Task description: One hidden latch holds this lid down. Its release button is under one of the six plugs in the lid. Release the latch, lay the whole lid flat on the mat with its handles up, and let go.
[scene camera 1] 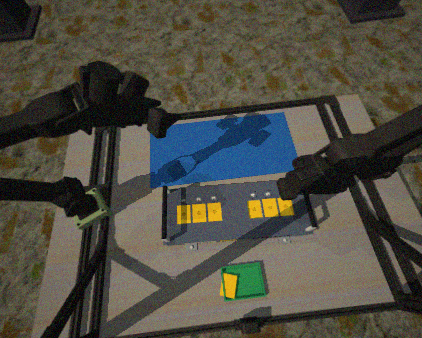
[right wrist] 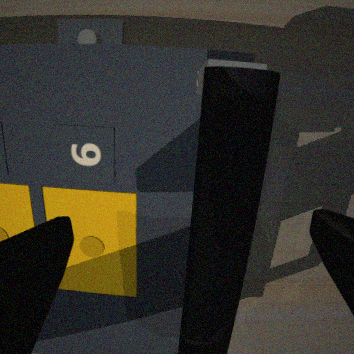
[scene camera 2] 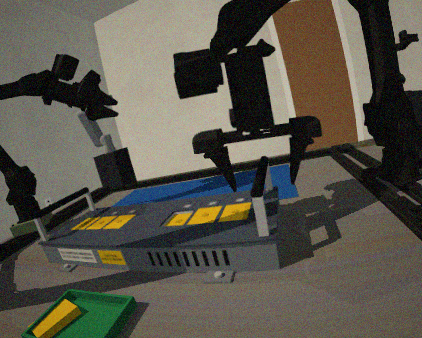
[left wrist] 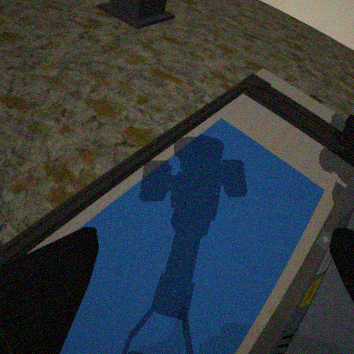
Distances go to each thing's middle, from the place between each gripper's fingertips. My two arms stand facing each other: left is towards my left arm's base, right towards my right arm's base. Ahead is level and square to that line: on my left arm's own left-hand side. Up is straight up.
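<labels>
With the green tray (scene camera 2: 95,307) as my reference, my right gripper is 6 cm above it, 22 cm past it and 22 cm to the right of it. The blue mat (scene camera 1: 256,145) is 7 cm below my right hand, 25 cm ahead of it and 22 cm to the left of it. Going by its middle, the tray is nearer to my right gripper than to my left hand.
My left hand is 28 cm above the mat, 3 cm short of it and 15 cm to the left of it. As for the tray, it is 27 cm below my left hand, 44 cm behind it and 14 cm to the right of it. Going by their middles, of the things named here the mat is the nearest to my left hand.
</labels>
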